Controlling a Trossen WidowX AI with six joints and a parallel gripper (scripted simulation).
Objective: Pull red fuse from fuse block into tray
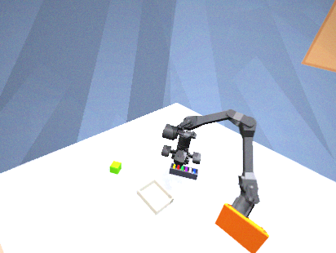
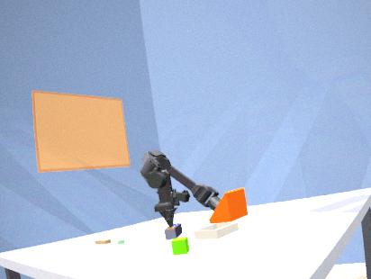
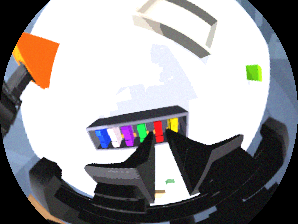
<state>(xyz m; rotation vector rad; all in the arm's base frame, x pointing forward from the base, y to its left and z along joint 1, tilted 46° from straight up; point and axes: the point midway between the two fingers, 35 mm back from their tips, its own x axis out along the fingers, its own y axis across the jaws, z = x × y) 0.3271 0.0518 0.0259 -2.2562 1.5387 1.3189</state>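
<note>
The red fuse is 2 cm below my gripper tip. Round my gripper tip: white tray: 5 cm behind, 18 cm to the left, 4 cm below.
</note>
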